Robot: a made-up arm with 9 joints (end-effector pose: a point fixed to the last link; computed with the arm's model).
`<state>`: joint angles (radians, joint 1 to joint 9).
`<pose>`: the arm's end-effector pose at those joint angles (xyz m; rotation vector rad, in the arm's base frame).
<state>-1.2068 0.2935 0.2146 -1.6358 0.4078 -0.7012 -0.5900 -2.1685 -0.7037</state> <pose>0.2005 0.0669 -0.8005 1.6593 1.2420 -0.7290</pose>
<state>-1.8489 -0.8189 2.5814 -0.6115 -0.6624 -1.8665 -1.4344 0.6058 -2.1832</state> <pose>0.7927 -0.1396 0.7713 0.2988 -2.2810 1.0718</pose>
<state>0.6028 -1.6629 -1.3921 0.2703 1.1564 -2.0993 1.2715 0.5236 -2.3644</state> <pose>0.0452 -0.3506 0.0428 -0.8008 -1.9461 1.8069</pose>
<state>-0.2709 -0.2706 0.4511 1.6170 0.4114 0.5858 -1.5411 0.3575 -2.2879</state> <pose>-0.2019 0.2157 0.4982 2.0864 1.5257 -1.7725</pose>
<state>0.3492 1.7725 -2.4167 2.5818 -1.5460 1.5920 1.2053 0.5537 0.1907</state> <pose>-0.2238 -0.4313 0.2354 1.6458 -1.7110 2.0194</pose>
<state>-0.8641 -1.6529 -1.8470 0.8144 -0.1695 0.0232 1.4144 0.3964 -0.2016</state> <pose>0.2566 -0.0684 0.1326 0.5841 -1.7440 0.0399</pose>
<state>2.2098 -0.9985 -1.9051 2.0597 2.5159 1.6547 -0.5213 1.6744 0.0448</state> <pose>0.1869 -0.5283 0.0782 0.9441 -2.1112 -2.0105</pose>
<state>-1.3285 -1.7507 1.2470 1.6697 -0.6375 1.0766 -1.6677 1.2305 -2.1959</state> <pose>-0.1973 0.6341 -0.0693 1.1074 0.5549 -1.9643</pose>
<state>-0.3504 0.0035 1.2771 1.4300 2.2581 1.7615 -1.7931 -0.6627 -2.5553</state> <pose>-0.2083 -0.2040 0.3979 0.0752 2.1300 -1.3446</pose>
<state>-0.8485 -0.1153 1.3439 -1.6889 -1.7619 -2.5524 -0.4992 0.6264 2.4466</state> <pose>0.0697 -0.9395 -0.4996 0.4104 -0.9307 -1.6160</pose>
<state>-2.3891 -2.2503 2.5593 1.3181 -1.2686 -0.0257 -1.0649 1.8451 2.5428</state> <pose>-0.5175 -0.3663 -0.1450 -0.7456 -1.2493 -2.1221</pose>
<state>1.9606 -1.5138 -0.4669 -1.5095 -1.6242 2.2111 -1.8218 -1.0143 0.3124</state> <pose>0.0646 -0.2931 -0.5214 1.4347 -0.3651 0.6656</pose>
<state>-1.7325 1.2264 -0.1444 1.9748 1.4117 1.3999 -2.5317 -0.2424 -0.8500</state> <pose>0.4550 0.2756 0.1622 2.0779 -2.1213 -0.6620</pose>
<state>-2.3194 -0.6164 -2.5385 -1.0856 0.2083 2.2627 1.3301 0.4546 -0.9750</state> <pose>-0.3961 -0.0122 0.7106 -0.5206 -1.6094 1.4197</pose>
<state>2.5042 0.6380 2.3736 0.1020 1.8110 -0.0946 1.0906 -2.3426 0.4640</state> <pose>0.2351 -0.1664 0.5394 0.5949 -1.3502 -0.3379</pose>
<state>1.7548 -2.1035 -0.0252 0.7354 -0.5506 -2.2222 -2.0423 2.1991 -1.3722</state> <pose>-0.6537 -0.0338 -0.1871 -2.0127 -0.5169 -1.6733</pose>
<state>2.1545 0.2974 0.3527 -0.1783 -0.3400 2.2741 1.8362 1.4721 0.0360</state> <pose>-0.4239 -0.0565 -0.5234 0.8127 -1.6373 1.3283</pose>
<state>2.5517 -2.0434 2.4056 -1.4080 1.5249 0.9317 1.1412 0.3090 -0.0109</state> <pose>0.5065 -0.0471 0.8204 -1.0773 -1.7521 0.3680</pose>
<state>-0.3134 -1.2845 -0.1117 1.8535 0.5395 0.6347 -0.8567 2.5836 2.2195</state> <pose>-0.6087 0.2860 -0.1954 0.6830 1.3353 -0.1523</pose>
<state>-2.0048 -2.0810 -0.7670 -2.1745 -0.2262 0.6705 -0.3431 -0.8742 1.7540</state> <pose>-0.6682 0.6633 -0.3347 -2.0897 -1.3106 -1.6697</pose>
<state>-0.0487 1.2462 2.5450 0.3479 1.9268 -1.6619 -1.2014 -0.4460 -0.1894</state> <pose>0.0642 0.0583 0.3844 -0.8741 1.3438 2.3376</pose>
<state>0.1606 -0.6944 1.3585 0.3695 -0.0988 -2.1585 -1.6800 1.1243 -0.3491</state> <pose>0.3444 -0.5885 -0.1349 -1.6204 -1.2446 0.9388</pose>
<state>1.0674 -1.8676 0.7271 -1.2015 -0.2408 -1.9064 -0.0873 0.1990 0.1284</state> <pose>-0.0721 0.7458 -0.7270 0.9697 1.9635 -0.7682</pose>
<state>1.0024 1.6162 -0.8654 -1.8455 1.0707 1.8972 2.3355 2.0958 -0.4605</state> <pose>-0.5321 -0.1404 -0.4978 -2.2096 -1.5781 -0.8436</pose>
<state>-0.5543 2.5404 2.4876 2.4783 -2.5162 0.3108 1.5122 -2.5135 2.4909</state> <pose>0.1806 0.6392 0.1889 1.4288 1.6392 -1.4776</pose>
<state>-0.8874 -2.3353 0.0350 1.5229 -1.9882 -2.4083 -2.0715 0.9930 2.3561</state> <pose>0.3408 0.0578 -0.5475 1.3887 -0.1720 -0.9131</pose>
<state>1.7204 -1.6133 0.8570 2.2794 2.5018 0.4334 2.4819 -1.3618 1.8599</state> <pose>0.2825 0.3340 0.3770 0.5733 -2.4904 0.9397</pose>
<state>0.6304 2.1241 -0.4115 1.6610 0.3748 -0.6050 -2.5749 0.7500 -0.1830</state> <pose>0.3661 -0.3096 0.1564 1.7064 0.2374 -2.4698</pose>
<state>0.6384 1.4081 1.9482 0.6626 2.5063 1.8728 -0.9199 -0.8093 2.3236</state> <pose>0.0287 0.0839 0.4395 -0.4858 -2.2296 2.0093</pose>
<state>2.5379 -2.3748 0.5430 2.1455 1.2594 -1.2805 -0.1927 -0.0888 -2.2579</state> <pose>0.0319 -0.1649 0.1597 1.3573 0.4452 -2.1443</pose>
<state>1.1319 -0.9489 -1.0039 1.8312 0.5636 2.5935 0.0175 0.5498 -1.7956</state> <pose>0.1077 0.3084 -0.1717 0.7128 -1.2641 0.5207</pose>
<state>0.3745 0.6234 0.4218 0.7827 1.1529 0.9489 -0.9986 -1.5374 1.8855</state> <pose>0.3956 -0.0484 -0.1805 0.3170 0.0466 0.8995</pose>
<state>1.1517 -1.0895 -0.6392 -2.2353 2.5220 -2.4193 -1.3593 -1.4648 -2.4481</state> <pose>0.5987 0.1106 -0.4166 -0.7153 -1.0108 0.5668</pose>
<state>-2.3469 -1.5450 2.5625 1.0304 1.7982 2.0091 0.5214 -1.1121 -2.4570</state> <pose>0.0417 0.4177 0.1272 1.6757 -0.1564 0.0433</pose>
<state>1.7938 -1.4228 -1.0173 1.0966 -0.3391 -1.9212 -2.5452 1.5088 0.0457</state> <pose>-0.0356 -0.0512 0.4391 2.4579 -0.5263 -0.6304</pose>
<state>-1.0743 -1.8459 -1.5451 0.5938 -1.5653 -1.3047 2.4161 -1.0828 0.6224</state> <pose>0.4995 0.0912 0.2451 2.6902 -0.5202 -1.4271</pose>
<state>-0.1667 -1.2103 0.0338 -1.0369 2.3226 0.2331 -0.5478 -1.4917 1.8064</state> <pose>-0.2139 0.2054 -0.6669 1.5428 1.4848 -2.0551</pose>
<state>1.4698 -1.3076 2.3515 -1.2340 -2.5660 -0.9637 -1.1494 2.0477 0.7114</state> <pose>0.0686 -0.0215 0.2344 0.6743 -0.9964 -2.4047</pose>
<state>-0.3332 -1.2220 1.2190 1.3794 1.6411 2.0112 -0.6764 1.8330 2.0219</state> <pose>-0.4995 -0.3501 0.1725 -0.4102 1.9277 -0.4445</pose>
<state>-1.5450 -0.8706 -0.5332 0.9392 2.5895 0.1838 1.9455 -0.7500 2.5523</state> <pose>0.1589 0.1684 -0.4479 -0.4036 -0.3010 2.0218</pose>
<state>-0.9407 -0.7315 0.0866 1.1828 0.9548 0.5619 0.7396 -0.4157 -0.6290</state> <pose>0.2946 -0.1724 0.1231 0.7121 -1.4044 -0.5504</pose>
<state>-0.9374 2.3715 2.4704 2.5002 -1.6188 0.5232 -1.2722 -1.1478 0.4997</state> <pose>0.3454 0.0916 0.0127 -1.2558 1.4471 1.0972</pose>
